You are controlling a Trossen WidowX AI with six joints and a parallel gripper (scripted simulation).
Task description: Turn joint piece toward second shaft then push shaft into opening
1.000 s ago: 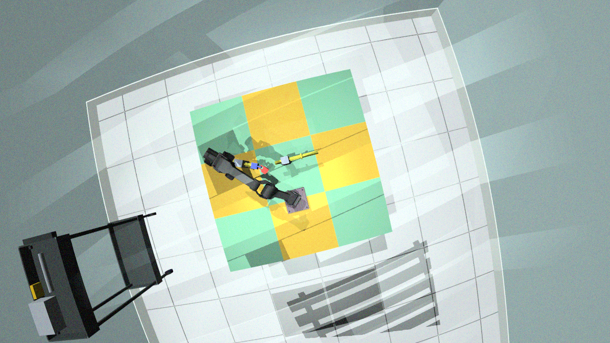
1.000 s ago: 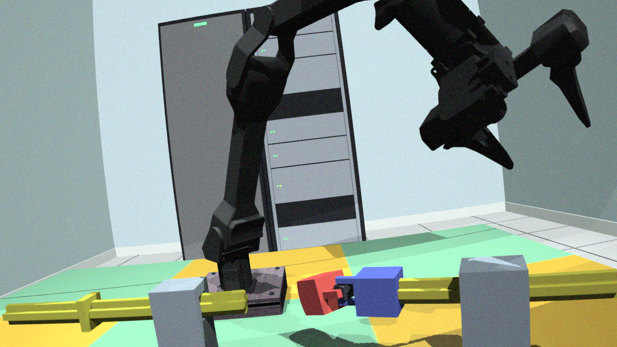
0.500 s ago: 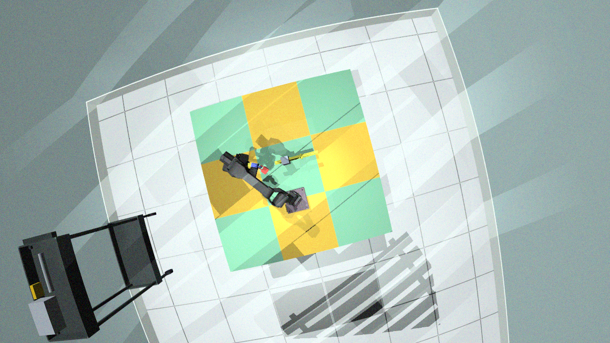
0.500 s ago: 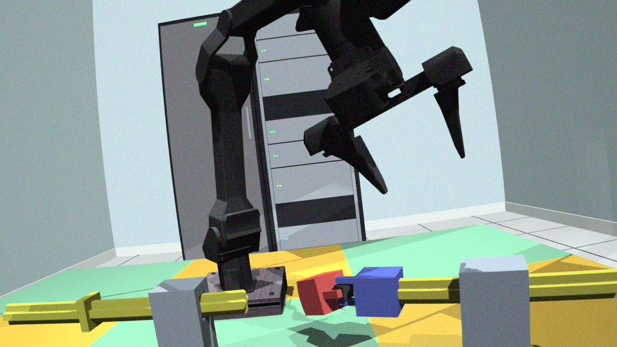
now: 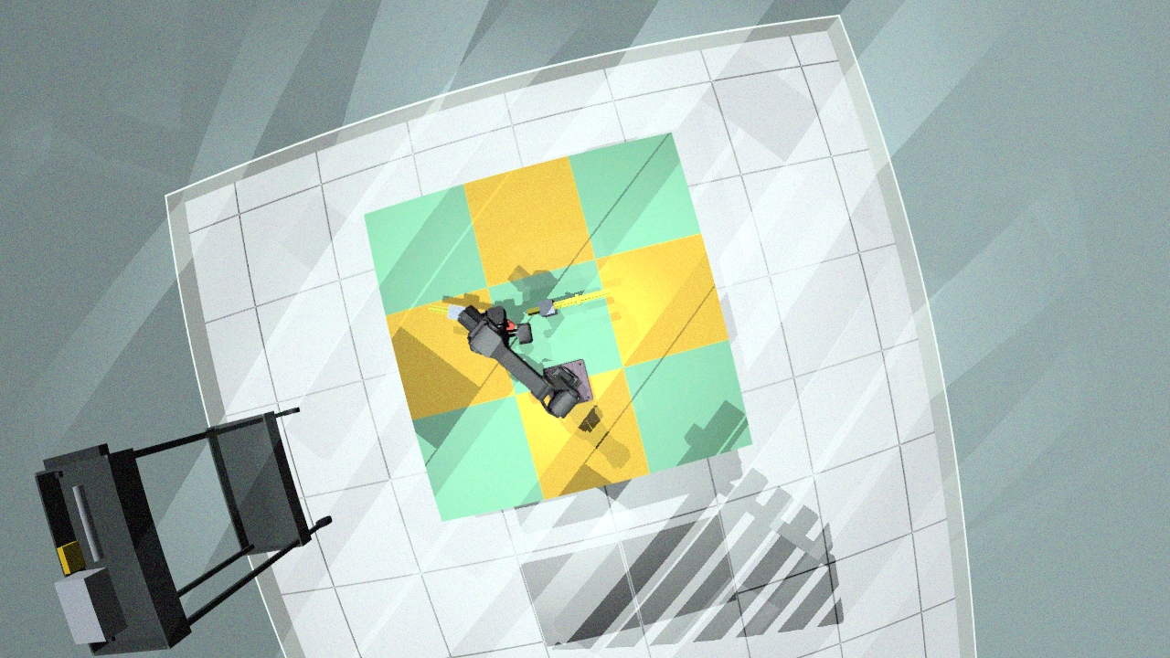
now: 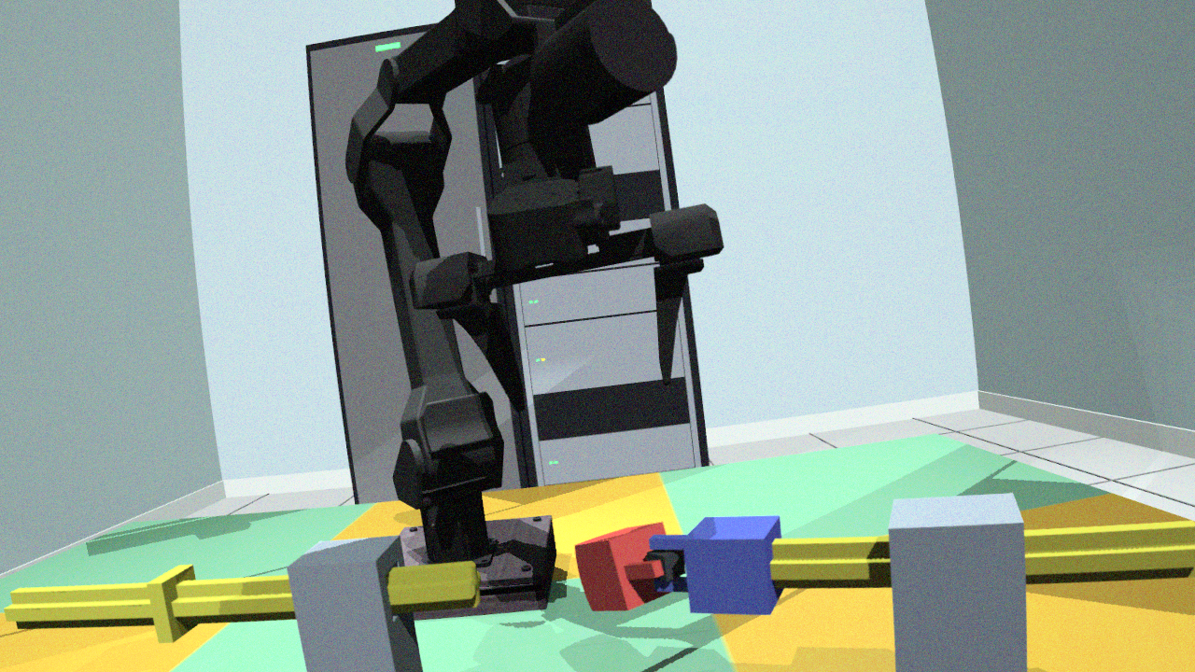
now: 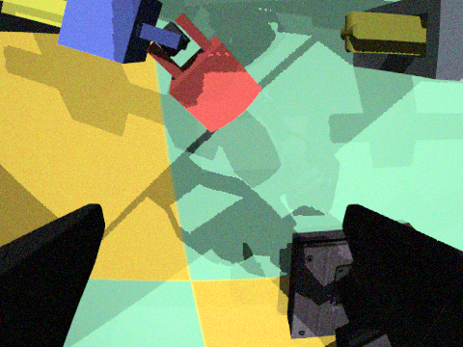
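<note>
The red square joint piece is 40 mm ahead of my gripper tip, 10 mm to the left of it and 100 mm below it.
</note>
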